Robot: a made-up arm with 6 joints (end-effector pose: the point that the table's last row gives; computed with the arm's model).
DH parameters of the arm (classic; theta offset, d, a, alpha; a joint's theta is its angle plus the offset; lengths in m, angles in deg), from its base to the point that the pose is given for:
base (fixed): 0 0.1 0 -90
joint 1: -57.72 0 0.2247 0
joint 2: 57.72 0.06 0.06 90
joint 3: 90 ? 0.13 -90
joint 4: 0 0.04 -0.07 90
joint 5: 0 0.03 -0.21 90
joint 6: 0 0.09 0.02 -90
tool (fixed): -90 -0.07 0 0
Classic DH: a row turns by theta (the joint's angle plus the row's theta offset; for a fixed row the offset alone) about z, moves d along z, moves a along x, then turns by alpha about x.
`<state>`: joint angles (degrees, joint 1 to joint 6).
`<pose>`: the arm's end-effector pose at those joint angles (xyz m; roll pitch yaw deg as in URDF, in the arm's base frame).
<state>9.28 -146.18 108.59 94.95 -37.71 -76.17</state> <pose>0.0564 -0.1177 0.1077 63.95 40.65 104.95</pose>
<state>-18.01 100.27 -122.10 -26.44 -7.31 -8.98</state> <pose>-0.2700 0.0946 0.3136 -60.37 -37.61 -100.19</pose>
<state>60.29 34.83 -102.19 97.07 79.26 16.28</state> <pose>0.0709 -0.1029 -0.0243 -153.76 -14.12 -170.71</pose>
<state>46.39 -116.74 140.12 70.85 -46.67 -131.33</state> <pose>0.1120 -0.1171 0.3369 111.06 6.94 141.12</pose>
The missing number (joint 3, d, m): -0.16
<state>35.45 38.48 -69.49 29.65 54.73 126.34</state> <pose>0.2262 -0.0450 -0.0166 -2.32 70.87 -116.88</pose>
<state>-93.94 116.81 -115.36 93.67 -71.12 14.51</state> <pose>0.0393 0.1704 0.1640 -147.52 -64.50 -47.70</pose>
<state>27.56 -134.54 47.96 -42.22 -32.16 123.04</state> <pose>0.4183 -0.0550 0.3991 77.02 -67.92 75.99</pose>
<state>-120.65 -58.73 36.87 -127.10 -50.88 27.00</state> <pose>-0.0185 0.2306 0.4424 -12.08 -38.40 106.09</pose>
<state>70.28 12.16 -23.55 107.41 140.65 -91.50</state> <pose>-0.1154 0.1063 -0.1493 34.16 -44.29 169.13</pose>
